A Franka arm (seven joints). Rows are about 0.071 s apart.
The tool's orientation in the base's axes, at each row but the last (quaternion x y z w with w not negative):
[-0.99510 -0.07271 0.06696 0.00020]
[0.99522 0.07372 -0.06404 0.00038]
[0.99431 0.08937 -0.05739 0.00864]
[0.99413 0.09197 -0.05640 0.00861]
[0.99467 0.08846 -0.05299 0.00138]
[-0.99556 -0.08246 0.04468 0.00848]
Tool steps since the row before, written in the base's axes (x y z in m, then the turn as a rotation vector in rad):
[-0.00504 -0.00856 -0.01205 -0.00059 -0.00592 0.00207]
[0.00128 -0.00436 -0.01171 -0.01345 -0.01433 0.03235]
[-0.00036 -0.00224 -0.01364 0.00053 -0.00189 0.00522]
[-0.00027 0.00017 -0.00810 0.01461 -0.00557 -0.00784]
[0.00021 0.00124 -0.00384 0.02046 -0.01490 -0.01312]
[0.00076 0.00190 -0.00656 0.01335 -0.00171 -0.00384]
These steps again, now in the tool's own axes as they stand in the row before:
[-0.00457 0.00786 0.01269 -0.00171 0.00575 -0.00192]
[0.00211 0.00460 0.01150 -0.01942 0.01192 -0.03022]
[0.00083 0.00205 0.01365 -0.00042 0.00199 -0.00519]
[0.00069 -0.00027 0.00807 0.01415 0.00811 0.00633]
[0.00083 -0.00116 0.00378 0.01879 0.01836 0.01108]
[0.00163 -0.00159 0.00648 0.01317 0.00396 0.00260]

